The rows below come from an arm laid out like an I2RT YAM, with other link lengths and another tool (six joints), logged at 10 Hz.
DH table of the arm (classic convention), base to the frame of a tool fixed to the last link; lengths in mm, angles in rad. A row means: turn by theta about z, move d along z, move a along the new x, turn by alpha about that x. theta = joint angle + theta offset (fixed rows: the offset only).
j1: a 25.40; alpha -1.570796; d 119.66; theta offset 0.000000
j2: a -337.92; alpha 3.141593; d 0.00; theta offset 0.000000
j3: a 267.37; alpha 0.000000; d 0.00; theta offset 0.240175
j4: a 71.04; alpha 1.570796; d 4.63; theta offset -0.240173
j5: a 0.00; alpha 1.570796; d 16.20; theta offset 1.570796
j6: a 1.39; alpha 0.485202; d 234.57; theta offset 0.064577
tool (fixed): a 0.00; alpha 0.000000; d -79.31; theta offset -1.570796
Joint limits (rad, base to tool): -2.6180..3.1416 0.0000..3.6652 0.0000..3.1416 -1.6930..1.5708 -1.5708..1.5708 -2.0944..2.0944
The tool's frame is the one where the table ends.
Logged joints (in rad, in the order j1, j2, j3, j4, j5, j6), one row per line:
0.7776, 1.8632, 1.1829, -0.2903, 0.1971, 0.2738
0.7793, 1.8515, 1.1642, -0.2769, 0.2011, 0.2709
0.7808, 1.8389, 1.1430, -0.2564, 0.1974, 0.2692
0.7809, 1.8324, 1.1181, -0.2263, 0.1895, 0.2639
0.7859, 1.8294, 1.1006, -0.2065, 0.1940, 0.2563
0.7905, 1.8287, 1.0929, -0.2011, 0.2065, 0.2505
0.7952, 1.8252, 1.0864, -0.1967, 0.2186, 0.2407
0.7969, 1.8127, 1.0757, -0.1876, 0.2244, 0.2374
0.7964, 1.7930, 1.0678, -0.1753, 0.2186, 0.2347
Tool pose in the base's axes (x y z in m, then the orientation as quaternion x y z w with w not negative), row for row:
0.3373, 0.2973, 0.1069, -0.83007, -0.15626, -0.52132, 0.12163
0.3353, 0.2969, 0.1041, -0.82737, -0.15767, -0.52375, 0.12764
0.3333, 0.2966, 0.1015, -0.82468, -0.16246, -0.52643, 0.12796
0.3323, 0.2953, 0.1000, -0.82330, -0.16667, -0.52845, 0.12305
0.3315, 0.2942, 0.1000, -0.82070, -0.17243, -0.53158, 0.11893
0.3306, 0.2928, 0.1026, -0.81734, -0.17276, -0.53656, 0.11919
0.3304, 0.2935, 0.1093, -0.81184, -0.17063, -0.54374, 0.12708
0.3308, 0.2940, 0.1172, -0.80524, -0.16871, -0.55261, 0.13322
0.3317, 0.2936, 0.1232, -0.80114, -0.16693, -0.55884, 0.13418
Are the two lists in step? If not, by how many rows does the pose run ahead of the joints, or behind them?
The pose runs 2 rows ahead of the joints: the pose in row i belongs to the joints in row i + 2.
